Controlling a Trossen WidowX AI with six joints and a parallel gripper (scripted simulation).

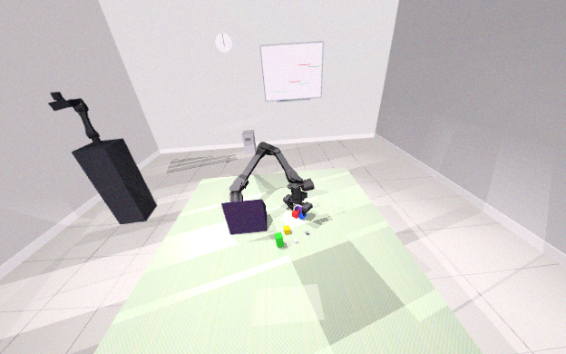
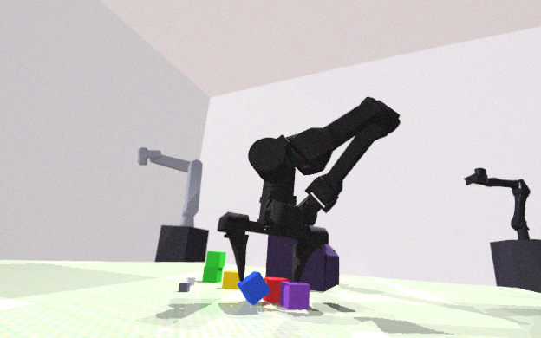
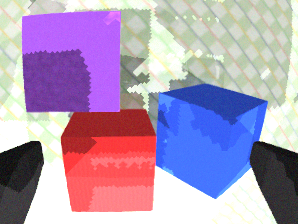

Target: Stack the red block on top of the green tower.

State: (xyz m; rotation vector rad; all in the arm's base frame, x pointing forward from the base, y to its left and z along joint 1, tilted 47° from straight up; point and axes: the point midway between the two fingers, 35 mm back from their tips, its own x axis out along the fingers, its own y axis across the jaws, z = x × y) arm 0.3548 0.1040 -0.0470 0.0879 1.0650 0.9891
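Right now the red block is 20 mm behind my gripper tip, 10 mm to the left of it and 10 mm below it. Round my gripper tip: purple block: 50 mm to the left, 10 mm below, 10 mm ahead; blue block: 20 mm to the right, 20 mm ahead, 10 mm below; yellow block: 110 mm to the right, 90 mm behind, 10 mm below.
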